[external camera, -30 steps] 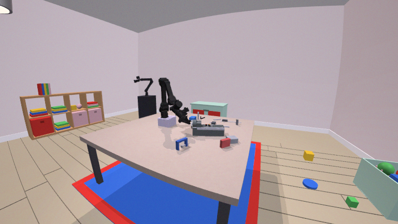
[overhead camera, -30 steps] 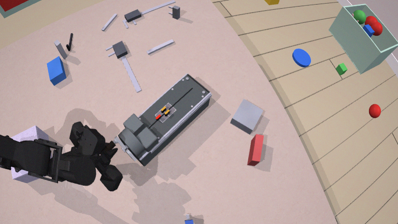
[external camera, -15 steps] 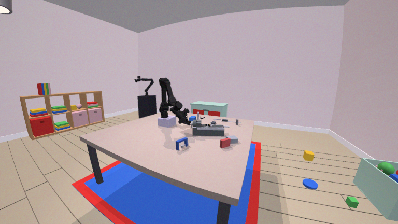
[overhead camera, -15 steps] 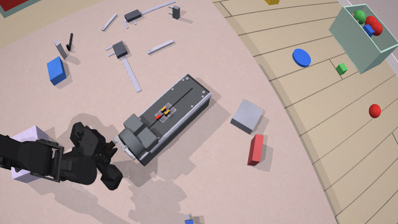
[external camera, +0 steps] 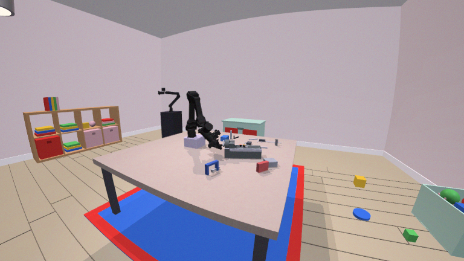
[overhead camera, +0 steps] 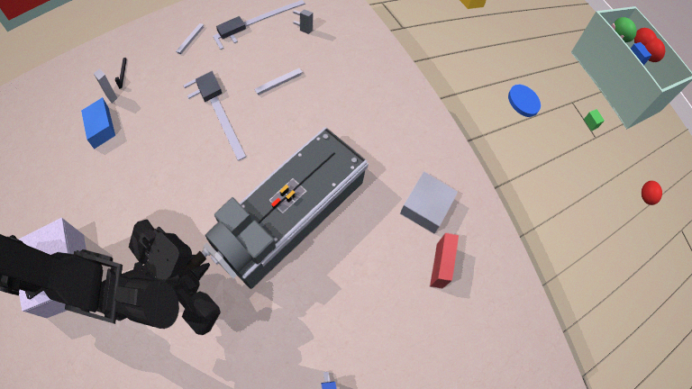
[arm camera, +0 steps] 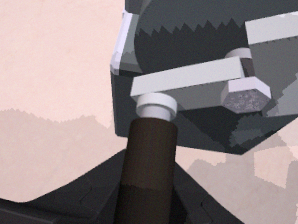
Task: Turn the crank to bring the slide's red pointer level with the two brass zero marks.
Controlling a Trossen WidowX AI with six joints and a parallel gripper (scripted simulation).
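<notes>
Right now the red pointer is 14 cm ahead of my gripper tip, 4 cm above it and 1 cm to the left of it. Round my gripper tip: dark brown crank handle 3 cm above, 2 cm behind; then red block 32 cm ahead, 19 cm to the right, 2 cm below; then grey block 36 cm ahead, 9 cm to the right, 3 cm below.
</notes>
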